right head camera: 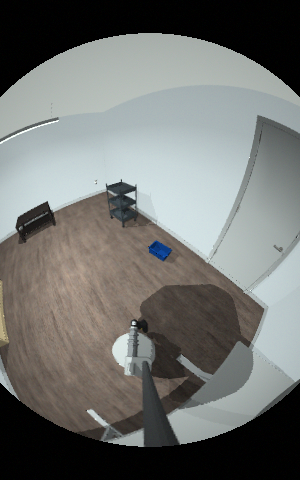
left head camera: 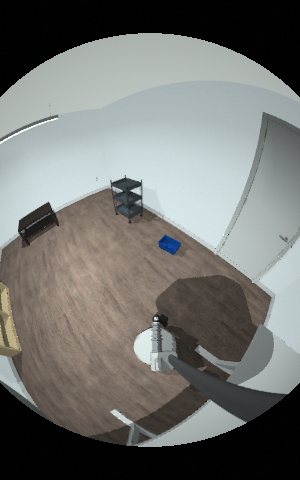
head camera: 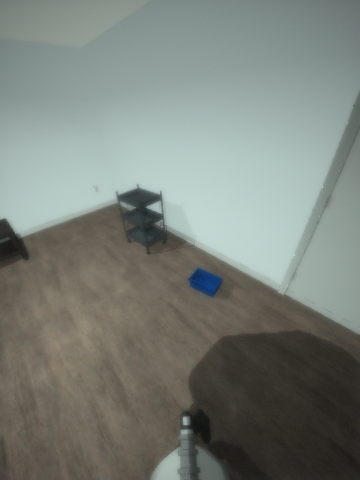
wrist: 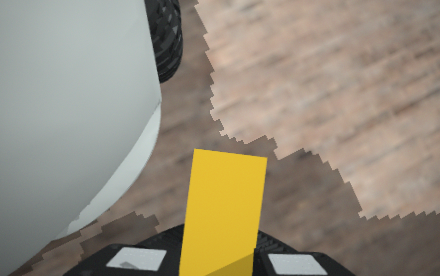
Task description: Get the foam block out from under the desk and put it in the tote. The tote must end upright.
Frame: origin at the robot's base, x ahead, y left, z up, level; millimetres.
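Seen in the pictures: gripper, fingertip midpoint: [wrist: 216,243].
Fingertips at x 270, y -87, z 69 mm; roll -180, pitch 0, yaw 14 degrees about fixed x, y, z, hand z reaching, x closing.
Offsets run from my fingertips to a thing's top centre. Level surfaces: height alone.
The yellow foam block @[dz +41, dx -4, dy +23 mm] [wrist: 225,200] is held between the two fingers of my gripper [wrist: 216,243] in the wrist view and sticks out past the fingertips. My gripper [head camera: 202,426] [left head camera: 162,320] [right head camera: 142,326] is folded in close over my base, above the floor; the block is not discernible in the head views. The blue tote @[dz +23, dx +1124, dy -188 mm] [head camera: 200,288] [left head camera: 167,248] [right head camera: 157,254] stands upright on the floor ahead, slightly right, apart from the gripper. Part of the pale desk @[dz +853 mm] [left head camera: 250,360] [right head camera: 220,382] shows at the lower right of the side head views.
A dark three-tier cart [head camera: 140,196] [left head camera: 126,183] [right head camera: 121,188] stands behind the tote, near the corner. A dark low bench [left head camera: 37,217] [right head camera: 32,212] is at the far left. A wooden shelf @[dz -18 mm] [left head camera: 6,320] is at the left. My base [wrist: 75,100] and wheel [wrist: 169,40] are beside the block.
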